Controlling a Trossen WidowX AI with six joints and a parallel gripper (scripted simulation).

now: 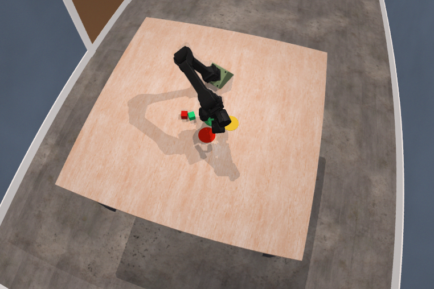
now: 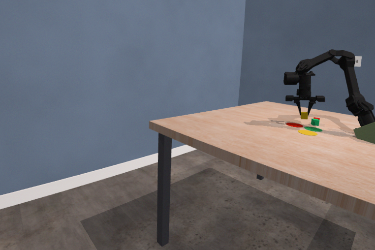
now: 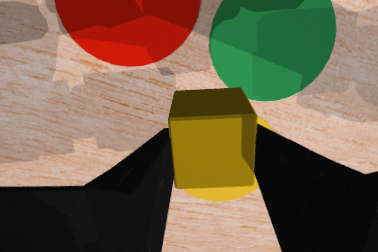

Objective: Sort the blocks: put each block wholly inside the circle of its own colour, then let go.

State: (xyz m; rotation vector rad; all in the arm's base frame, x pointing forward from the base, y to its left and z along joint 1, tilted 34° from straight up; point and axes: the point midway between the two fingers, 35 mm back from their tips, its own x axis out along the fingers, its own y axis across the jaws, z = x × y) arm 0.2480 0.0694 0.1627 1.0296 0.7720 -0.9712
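Now: hand 11 cm above the yellow circle, 7 cm to the right of it and 3 cm past it. Also, from my hand: red circle (11 cm below, 6 cm to the right, 4 cm ahead); yellow block (4 cm below); green circle (11 cm below, 6 cm behind, 3 cm to the right).
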